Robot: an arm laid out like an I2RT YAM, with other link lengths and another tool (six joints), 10 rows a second.
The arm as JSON. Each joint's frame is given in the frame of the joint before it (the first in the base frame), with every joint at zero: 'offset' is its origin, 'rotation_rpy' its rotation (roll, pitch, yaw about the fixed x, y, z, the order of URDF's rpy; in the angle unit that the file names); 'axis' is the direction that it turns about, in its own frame. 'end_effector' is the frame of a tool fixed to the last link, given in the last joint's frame.
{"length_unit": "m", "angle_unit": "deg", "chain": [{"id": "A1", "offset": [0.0, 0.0, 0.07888], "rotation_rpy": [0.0, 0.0, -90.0], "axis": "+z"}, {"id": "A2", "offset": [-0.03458, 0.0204, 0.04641], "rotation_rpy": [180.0, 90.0, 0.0], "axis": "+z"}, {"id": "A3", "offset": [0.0, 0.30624, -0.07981], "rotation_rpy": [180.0, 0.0, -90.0], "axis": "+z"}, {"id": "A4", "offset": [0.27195, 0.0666, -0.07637], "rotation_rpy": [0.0, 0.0, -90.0], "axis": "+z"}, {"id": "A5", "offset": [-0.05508, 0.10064, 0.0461], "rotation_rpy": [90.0, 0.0, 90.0], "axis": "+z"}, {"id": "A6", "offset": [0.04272, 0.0, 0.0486], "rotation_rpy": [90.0, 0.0, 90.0], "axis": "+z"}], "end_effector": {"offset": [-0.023, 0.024, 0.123], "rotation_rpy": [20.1, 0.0, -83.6]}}
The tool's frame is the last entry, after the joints.
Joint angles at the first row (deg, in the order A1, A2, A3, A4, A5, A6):
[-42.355, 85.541, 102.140, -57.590, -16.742, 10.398]
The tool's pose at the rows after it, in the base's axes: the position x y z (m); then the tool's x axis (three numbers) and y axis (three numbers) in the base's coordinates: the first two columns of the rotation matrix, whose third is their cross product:
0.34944 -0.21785 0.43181 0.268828 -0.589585 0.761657 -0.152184 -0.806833 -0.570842
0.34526 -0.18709 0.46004 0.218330 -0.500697 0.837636 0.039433 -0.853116 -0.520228
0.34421 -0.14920 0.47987 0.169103 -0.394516 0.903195 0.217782 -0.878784 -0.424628
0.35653 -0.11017 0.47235 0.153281 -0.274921 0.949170 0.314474 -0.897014 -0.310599
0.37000 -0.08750 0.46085 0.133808 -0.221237 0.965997 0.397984 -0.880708 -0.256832
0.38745 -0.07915 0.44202 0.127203 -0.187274 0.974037 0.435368 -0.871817 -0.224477
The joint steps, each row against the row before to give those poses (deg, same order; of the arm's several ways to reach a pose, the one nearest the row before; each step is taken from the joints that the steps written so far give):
[0.107, -5.932, -5.278, 8.679, -5.976, -0.705]
[0.310, -5.950, -6.260, 9.113, -7.638, -0.873]
[2.669, -5.198, -6.150, 9.245, -5.105, -1.123]
[7.414, -3.512, -6.321, 6.818, 3.078, -3.685]
[4.082, -0.753, -5.124, 6.979, -0.374, -1.285]
[2.559, 1.152, -4.076, 6.059, 0.496, -1.294]

